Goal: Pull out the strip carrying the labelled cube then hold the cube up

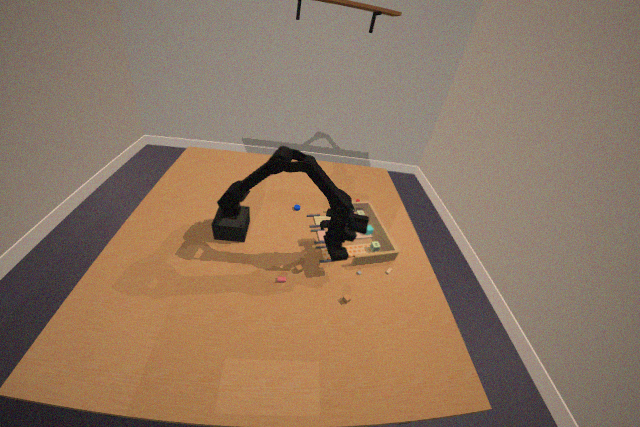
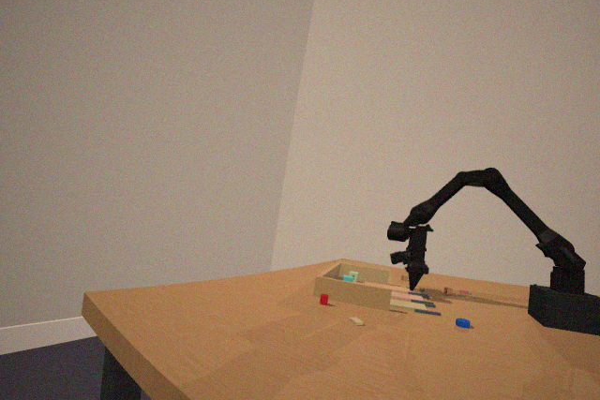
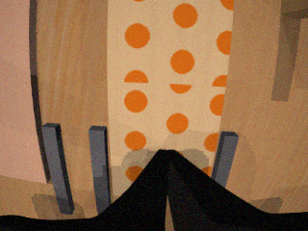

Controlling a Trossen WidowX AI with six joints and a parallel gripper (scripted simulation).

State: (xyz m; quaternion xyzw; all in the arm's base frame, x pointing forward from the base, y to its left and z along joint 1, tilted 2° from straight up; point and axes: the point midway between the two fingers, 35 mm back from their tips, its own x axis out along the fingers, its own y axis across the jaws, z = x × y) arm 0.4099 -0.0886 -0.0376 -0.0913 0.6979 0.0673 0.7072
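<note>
Right now the pink piece is 180 mm behind my gripper tip and 140 mm to the right of it. Round my gripper tip: blue disc (140 mm behind, 260 mm to the left); then red cylinder (160 mm ahead, 350 mm to the left, 10 mm above).
</note>
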